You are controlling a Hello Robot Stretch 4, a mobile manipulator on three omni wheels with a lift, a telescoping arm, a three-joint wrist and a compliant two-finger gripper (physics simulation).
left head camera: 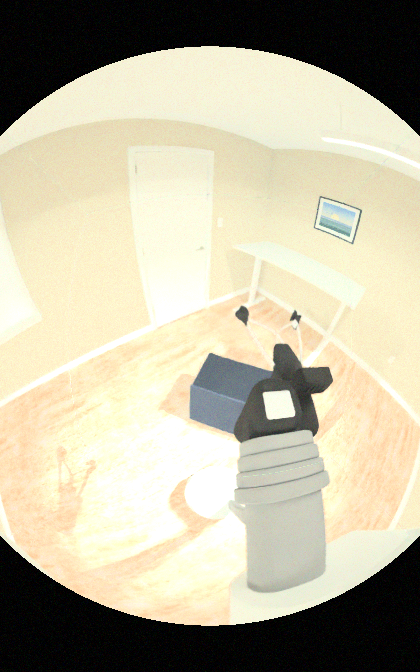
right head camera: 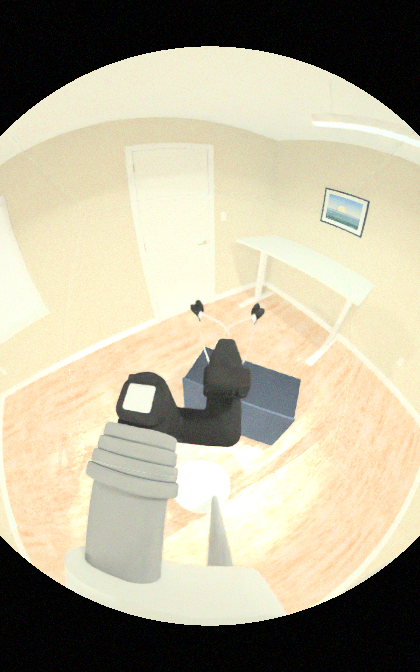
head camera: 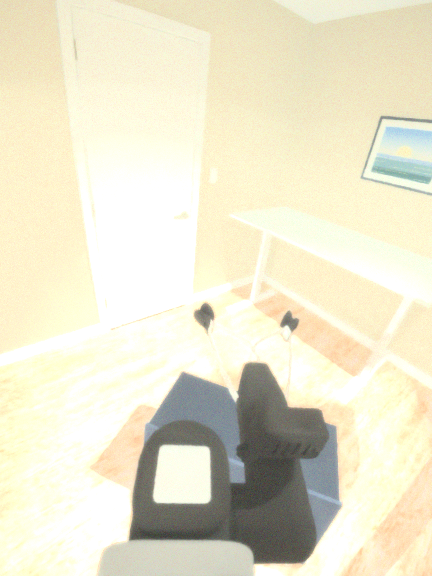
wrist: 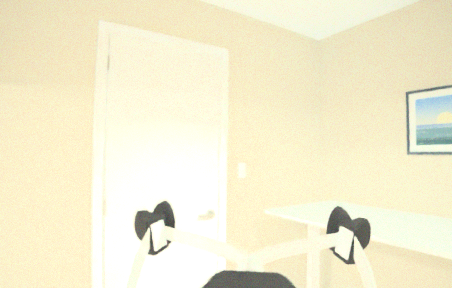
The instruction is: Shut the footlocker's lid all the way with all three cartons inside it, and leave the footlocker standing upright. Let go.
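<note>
The dark blue footlocker stands upright on the floor, partly hidden behind my wrist and arm. Its visible top looks flat and level along the front edge, like a shut lid; the middle is covered by my wrist. The three cartons do not show in any view. My gripper is open and empty, fingers wide apart. It points level toward the door wall, raised above the footlocker's height; its fingertips appear past the far edge in the head views. The footlocker does not show in the wrist view.
A white desk stands along the wall behind and to the right of the footlocker. A closed white door is in the far wall. A framed picture hangs above the desk.
</note>
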